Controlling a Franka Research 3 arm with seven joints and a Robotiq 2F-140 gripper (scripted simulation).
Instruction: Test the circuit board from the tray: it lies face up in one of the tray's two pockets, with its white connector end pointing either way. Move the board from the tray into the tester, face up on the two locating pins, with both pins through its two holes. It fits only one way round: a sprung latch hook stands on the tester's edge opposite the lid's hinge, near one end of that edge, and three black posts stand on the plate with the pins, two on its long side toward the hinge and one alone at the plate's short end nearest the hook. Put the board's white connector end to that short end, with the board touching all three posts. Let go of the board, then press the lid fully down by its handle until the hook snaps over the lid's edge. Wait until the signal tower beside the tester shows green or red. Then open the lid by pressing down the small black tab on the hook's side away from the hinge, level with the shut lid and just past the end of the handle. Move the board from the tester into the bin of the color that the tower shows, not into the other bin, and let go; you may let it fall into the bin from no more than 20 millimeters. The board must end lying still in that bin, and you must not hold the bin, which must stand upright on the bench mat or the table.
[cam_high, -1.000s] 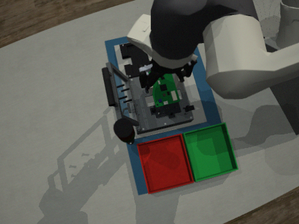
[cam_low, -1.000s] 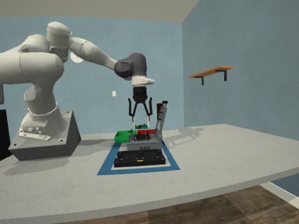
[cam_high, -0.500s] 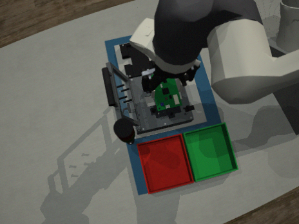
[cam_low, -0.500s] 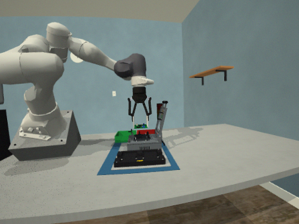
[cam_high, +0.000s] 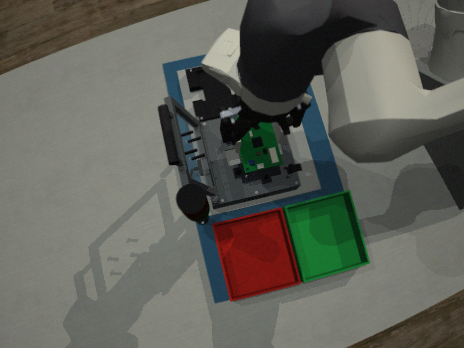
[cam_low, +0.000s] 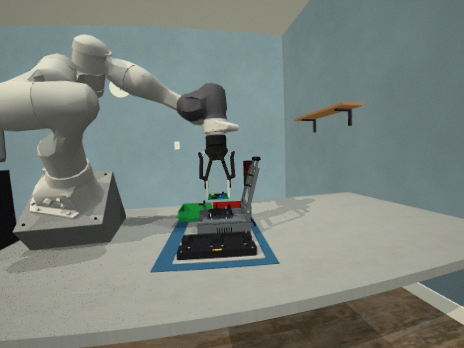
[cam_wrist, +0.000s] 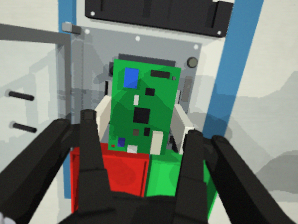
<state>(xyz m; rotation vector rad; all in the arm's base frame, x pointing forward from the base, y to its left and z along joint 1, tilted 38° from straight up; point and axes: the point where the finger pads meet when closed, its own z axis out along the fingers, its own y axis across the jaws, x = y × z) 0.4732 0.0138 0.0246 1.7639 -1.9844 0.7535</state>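
My gripper is now 2 cm above the green circuit board. The rest, counted from my hand: latch hook: 5 cm behind, 7 cm to the left, 7 cm below; clear lid: 12 cm ahead, 2 cm to the right, 3 cm above; tester plate: 1 cm ahead, 1 cm to the left, 8 cm below.
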